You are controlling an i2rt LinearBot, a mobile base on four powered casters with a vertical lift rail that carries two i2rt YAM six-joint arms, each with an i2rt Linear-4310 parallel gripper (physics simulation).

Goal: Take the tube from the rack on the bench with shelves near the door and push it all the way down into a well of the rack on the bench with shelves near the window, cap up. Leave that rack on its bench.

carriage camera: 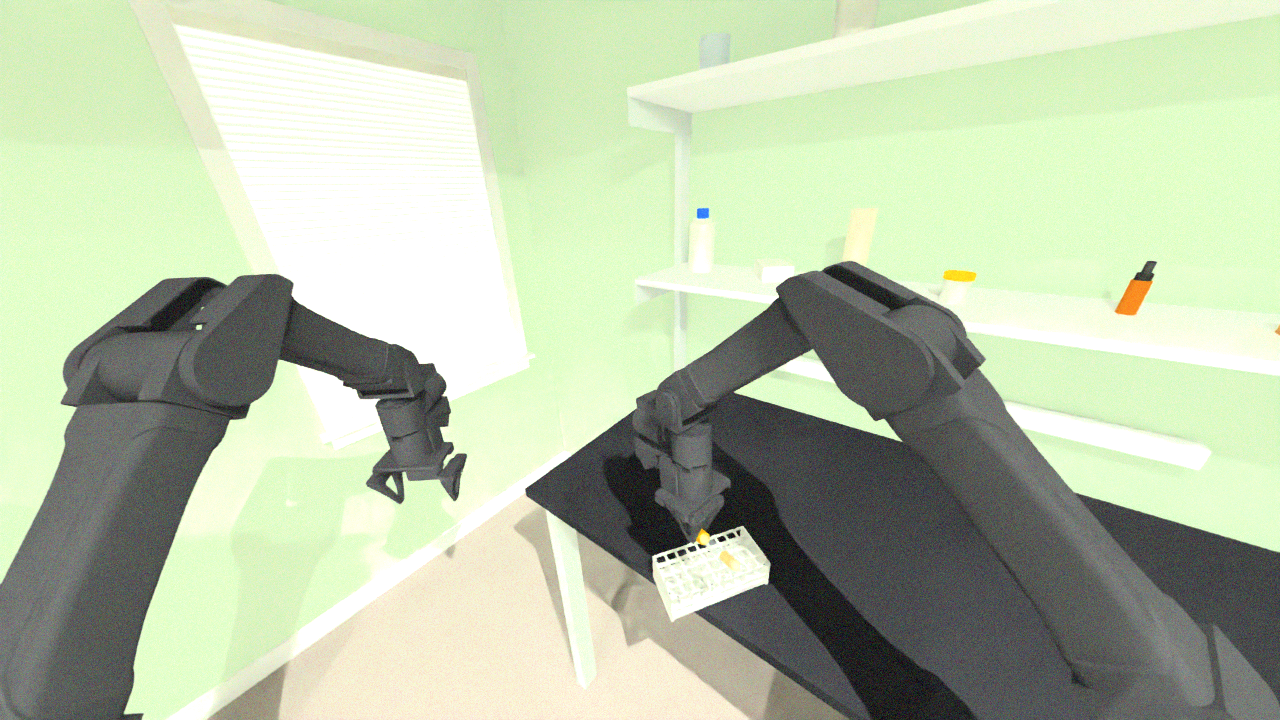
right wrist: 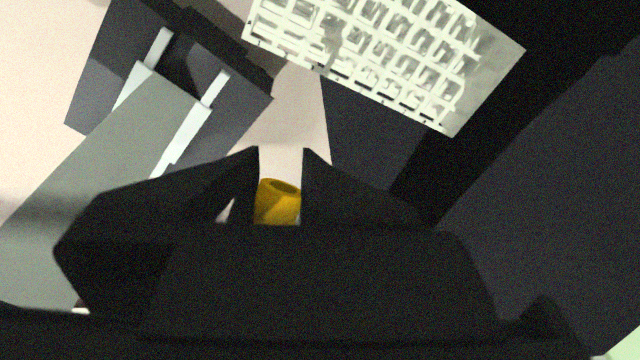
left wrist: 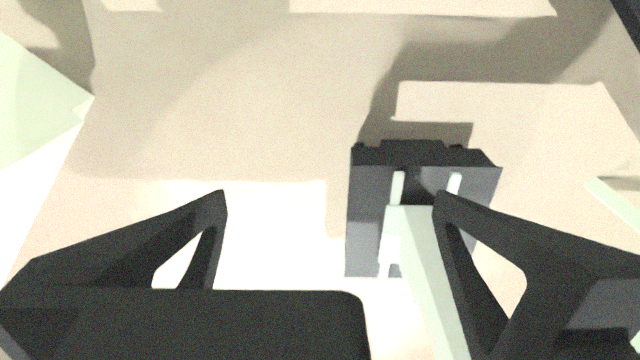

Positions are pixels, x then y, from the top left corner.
my left gripper: carriage camera 429,500; left wrist 330,202; not seen in the right wrist view (out of frame)
my right gripper: carriage camera 694,537; right wrist 280,160; not seen in the left wrist view (out of frame)
white tube rack: carriage camera; right wrist; not seen in the left wrist view (out of frame)
same spot on white tube rack: (right wrist: pixel 444 66) = (carriage camera: pixel 738 558)
